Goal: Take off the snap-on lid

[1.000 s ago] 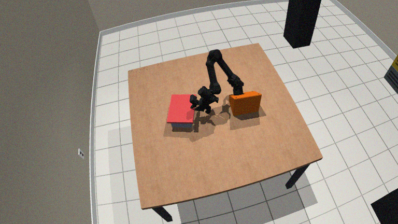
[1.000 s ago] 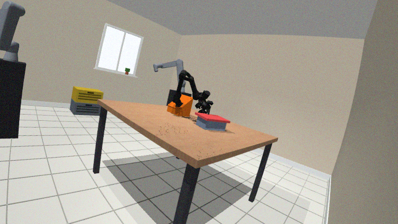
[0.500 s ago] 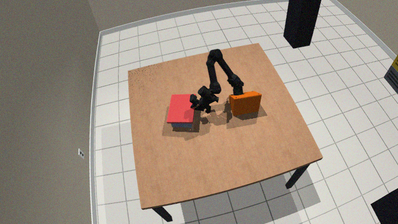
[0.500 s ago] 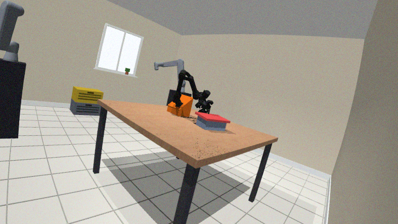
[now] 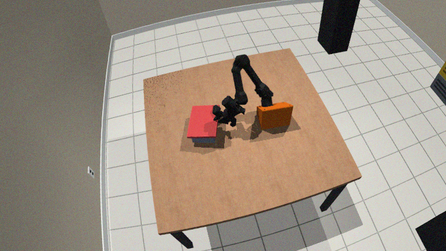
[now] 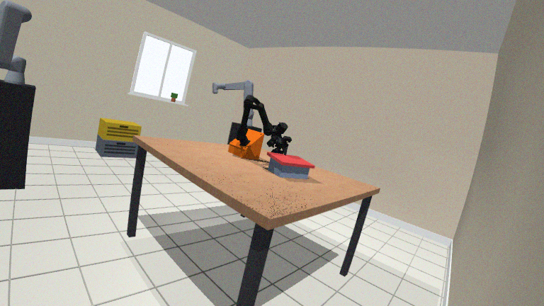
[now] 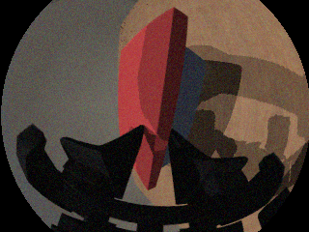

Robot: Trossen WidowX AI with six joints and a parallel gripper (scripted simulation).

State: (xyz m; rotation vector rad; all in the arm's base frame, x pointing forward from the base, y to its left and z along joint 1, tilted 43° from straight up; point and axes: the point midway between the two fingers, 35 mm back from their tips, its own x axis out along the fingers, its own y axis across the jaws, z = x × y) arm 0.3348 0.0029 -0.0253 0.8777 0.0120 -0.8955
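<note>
Right now my gripper tip is 7 cm short of the red lid and 2 cm to the left of it. Also, from my gripper tip: storage box 7 cm ahead, 2 cm to the right, 5 cm below.
</note>
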